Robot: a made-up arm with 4 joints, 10 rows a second.
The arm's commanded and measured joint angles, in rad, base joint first. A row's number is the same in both.
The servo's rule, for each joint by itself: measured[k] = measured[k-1] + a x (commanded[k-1-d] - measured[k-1]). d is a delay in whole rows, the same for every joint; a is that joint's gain. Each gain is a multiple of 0.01, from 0.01 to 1. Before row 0 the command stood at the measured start. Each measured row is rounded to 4 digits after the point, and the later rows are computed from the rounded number. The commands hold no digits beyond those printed.
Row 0, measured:
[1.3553, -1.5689, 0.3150, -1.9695]
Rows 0 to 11, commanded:
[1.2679, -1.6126, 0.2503, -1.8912]
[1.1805, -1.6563, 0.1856, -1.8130]
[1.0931, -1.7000, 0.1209, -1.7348]
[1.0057, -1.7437, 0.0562, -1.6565]
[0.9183, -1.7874, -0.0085, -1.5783]
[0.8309, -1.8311, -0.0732, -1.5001]
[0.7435, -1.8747, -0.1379, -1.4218]
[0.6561, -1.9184, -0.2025, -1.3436]
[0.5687, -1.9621, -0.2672, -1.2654]
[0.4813, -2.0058, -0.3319, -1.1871]
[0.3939, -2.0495, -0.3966, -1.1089]
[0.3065, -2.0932, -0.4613, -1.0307]
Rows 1 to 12, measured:
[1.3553, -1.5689, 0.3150, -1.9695]
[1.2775, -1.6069, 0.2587, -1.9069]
[1.1912, -1.6499, 0.1951, -1.8318]
[1.1039, -1.6935, 0.1305, -1.7542]
[1.0165, -1.7372, 0.0659, -1.6760]
[0.9291, -1.7809, 0.0012, -1.5978]
[0.8417, -1.8246, -0.0635, -1.5196]
[0.7543, -1.8682, -0.1282, -1.4414]
[0.6669, -1.9119, -0.1928, -1.3632]
[0.5795, -1.9556, -0.2575, -1.2850]
[0.4921, -1.9993, -0.3222, -1.2067]
[0.4047, -2.0430, -0.3869, -1.1285]
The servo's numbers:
d 1
a 0.89 0.87 0.87 0.80

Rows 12 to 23, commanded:
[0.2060, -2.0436, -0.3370, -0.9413]
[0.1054, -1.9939, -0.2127, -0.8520]
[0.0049, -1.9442, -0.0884, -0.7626]
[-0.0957, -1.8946, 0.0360, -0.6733]
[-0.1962, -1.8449, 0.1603, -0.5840]
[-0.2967, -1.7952, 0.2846, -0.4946]
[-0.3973, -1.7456, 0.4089, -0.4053]
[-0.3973, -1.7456, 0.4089, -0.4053]
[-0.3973, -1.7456, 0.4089, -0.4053]
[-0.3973, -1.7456, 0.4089, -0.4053]
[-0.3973, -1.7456, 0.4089, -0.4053]
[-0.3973, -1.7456, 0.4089, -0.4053]
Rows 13 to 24, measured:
[0.3173, -2.0867, -0.4516, -1.0503]
[0.2182, -2.0492, -0.3519, -0.9631]
[0.1178, -2.0011, -0.2308, -0.8742]
[0.0173, -1.9516, -0.1069, -0.7849]
[-0.0833, -1.9020, 0.0174, -0.6956]
[-0.1838, -1.8523, 0.1417, -0.6063]
[-0.2843, -1.8026, 0.2660, -0.5169]
[-0.3849, -1.7530, 0.3903, -0.4276]
[-0.3959, -1.7466, 0.4065, -0.4098]
[-0.3971, -1.7457, 0.4086, -0.4062]
[-0.3973, -1.7456, 0.4089, -0.4055]
[-0.3973, -1.7456, 0.4089, -0.4053]

